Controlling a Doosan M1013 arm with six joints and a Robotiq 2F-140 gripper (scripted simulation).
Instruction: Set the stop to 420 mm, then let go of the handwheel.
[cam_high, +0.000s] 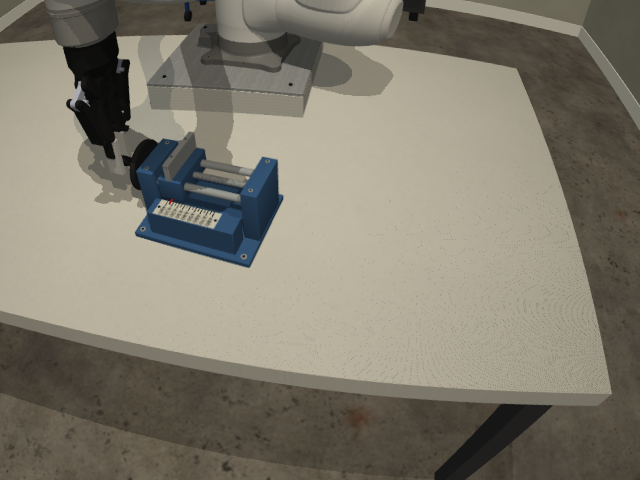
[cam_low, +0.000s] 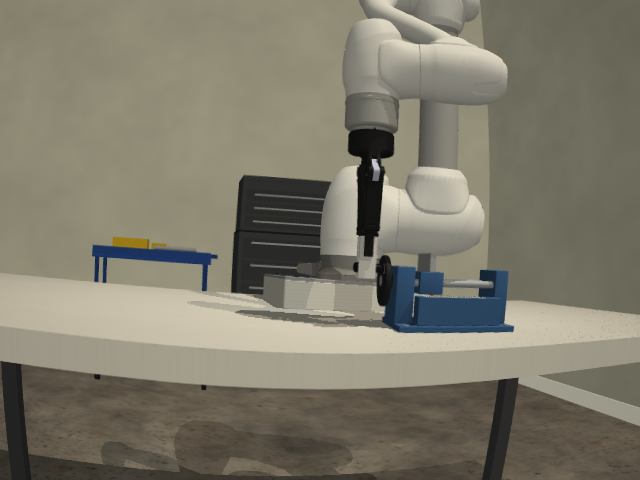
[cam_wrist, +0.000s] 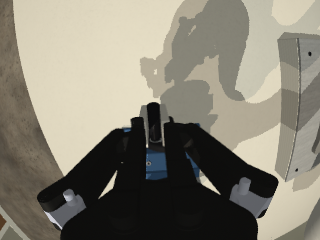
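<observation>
Now: hand 20 mm to the right of the black handwheel and 20 mm above it. The rest, counted from my hand: stop block: 110 mm to the left, 20 mm below.
</observation>
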